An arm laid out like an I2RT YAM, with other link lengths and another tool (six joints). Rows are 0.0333 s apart.
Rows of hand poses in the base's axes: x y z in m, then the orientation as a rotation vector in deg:
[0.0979 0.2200 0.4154 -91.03 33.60 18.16]
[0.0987 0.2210 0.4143 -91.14 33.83 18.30]
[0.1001 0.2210 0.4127 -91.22 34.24 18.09]
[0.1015 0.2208 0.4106 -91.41 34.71 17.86]
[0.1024 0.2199 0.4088 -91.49 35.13 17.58]
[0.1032 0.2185 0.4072 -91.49 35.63 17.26]
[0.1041 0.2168 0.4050 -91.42 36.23 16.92]
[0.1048 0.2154 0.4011 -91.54 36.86 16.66]
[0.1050 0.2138 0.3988 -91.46 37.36 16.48]
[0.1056 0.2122 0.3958 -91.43 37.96 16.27]
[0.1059 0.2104 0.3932 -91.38 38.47 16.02]
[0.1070 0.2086 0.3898 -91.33 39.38 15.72]
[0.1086 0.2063 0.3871 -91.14 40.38 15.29]
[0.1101 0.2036 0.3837 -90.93 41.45 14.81]
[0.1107 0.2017 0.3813 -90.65 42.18 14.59]
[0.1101 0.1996 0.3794 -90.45 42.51 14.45]
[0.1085 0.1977 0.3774 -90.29 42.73 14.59]
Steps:
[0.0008 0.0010 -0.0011 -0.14 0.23 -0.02]
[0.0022 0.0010 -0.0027 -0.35 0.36 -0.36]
[0.0036 0.0008 -0.0048 -0.69 0.50 -0.72]
[0.0045 -0.0001 -0.0066 -0.92 0.59 -1.10]
[0.0053 -0.0015 -0.0082 -1.10 0.69 -1.58]
[0.0062 -0.0032 -0.0104 -1.25 0.85 -2.15]
[0.0069 -0.0046 -0.0143 -1.57 1.08 -2.64]
[0.0071 -0.0062 -0.0166 -1.66 1.28 -3.06]
[0.0077 -0.0078 -0.0196 -1.83 1.52 -3.54]
[0.0080 -0.0096 -0.0222 -1.96 1.68 -4.00]
[0.0091 -0.0114 -0.0256 -2.21 2.06 -4.71]
[0.0107 -0.0137 -0.0283 -2.39 2.41 -5.60]
[0.0122 -0.0164 -0.0317 -2.58 2.78 -6.56]
[0.0128 -0.0183 -0.0341 -2.56 3.09 -7.20]
[0.0122 -0.0204 -0.0360 -2.50 3.21 -7.53]
[0.0106 -0.0223 -0.0380 -2.39 3.44 -7.63]

